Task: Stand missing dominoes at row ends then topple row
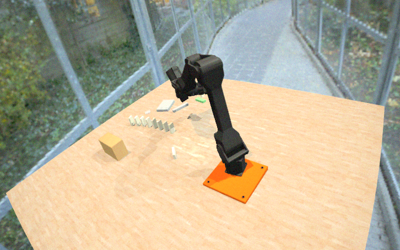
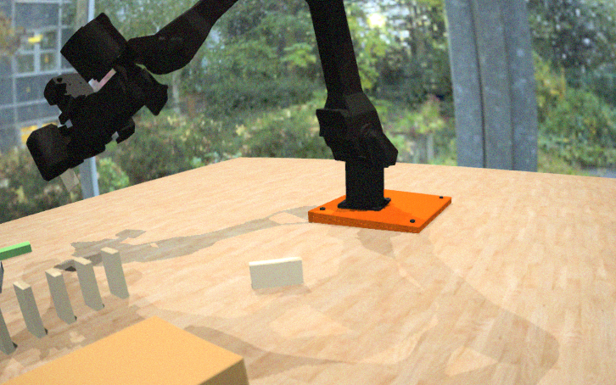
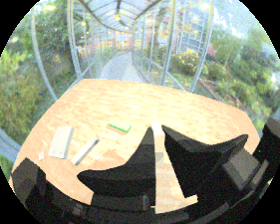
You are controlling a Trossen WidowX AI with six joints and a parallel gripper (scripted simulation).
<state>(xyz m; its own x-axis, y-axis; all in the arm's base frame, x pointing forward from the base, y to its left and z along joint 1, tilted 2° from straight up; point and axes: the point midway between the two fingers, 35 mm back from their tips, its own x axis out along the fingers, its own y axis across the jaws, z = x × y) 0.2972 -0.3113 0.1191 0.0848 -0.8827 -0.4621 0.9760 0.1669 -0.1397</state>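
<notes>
Now: the green block 120 mm below my gripper tip, 80 mm to the right of it and 80 mm ahead of it. Also, from my gripper tip: grey bar: 150 mm ahead, 120 mm below, 10 mm to the left; then tan box: 420 mm to the left, 250 mm ahead, 90 mm below; then flat pale plate: 250 mm ahead, 120 mm below, 10 mm to the left.
</notes>
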